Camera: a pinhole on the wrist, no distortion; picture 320 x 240 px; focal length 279.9 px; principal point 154.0 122.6 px. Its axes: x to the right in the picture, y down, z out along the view. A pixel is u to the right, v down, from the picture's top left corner.
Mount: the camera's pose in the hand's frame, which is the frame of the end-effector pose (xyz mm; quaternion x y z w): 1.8 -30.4 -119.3 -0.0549 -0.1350 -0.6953 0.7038
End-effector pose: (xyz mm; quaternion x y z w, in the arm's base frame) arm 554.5 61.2 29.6 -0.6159 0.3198 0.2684 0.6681
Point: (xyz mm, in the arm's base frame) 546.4 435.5 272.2
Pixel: 280 35
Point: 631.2 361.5 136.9
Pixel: 281 124
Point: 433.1 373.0 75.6
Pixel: 151 75
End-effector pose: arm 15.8 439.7 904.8 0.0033 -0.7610 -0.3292 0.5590
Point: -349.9 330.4 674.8
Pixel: outside the picture
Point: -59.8 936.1 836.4
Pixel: 37 42
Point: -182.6 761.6 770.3
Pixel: 148 65
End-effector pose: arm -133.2 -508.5 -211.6 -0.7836 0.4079 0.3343 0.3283
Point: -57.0 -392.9 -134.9
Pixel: outside the picture
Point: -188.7 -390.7 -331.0
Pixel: 179 173
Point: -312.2 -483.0 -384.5
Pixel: 40 194
